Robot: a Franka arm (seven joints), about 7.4 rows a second.
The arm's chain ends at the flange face. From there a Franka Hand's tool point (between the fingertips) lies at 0.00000 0.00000 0.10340 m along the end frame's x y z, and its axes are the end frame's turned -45 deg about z.
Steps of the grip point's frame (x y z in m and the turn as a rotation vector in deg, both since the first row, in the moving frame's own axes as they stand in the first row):
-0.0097 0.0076 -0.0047 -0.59 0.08 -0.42
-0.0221 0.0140 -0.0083 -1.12 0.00 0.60
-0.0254 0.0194 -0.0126 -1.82 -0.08 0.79
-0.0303 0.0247 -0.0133 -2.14 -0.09 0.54
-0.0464 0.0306 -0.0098 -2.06 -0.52 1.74
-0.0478 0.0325 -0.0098 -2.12 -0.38 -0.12
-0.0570 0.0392 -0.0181 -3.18 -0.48 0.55
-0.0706 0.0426 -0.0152 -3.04 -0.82 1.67
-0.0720 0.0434 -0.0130 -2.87 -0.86 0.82
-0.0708 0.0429 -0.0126 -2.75 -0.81 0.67
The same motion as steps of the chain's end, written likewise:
-0.0023 0.0116 -0.0047 -0.36 0.47 -0.42
-0.0071 0.0241 -0.0083 -0.79 0.79 0.60
-0.0064 0.0292 -0.0125 -1.34 1.23 0.79
-0.0066 0.0360 -0.0132 -1.58 1.45 0.54
-0.0131 0.0511 -0.0097 -1.82 1.09 1.74
-0.0130 0.0536 -0.0097 -1.77 1.23 -0.12
-0.0160 0.0633 -0.0179 -2.59 1.91 0.55
-0.0226 0.0751 -0.0150 -2.73 1.57 1.67
-0.0228 0.0768 -0.0129 -2.64 1.42 0.82
-0.0222 0.0758 -0.0125 -2.52 1.37 0.67

